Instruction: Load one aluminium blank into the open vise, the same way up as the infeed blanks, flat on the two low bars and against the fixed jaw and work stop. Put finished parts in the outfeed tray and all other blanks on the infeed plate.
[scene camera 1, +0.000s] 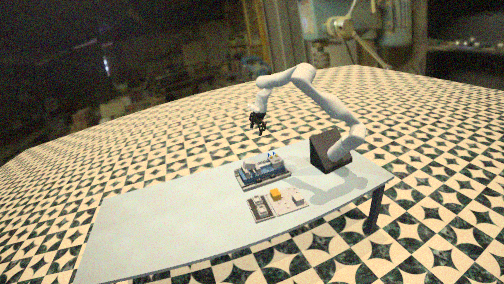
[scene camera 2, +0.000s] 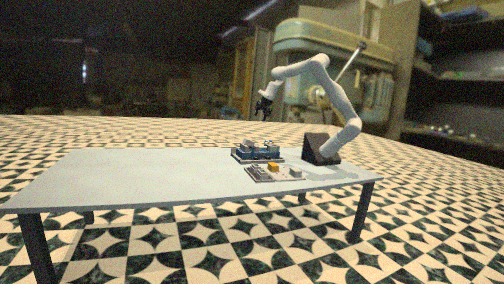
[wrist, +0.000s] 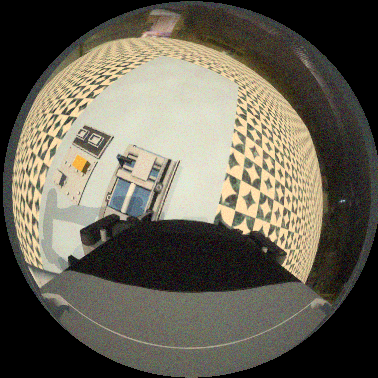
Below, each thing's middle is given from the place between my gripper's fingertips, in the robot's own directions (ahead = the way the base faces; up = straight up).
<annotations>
I see the pale infeed plate (wrist: 75, 182) 3 cm behind my hand, 39 cm to the left of it and 24 cm below it.
</annotations>
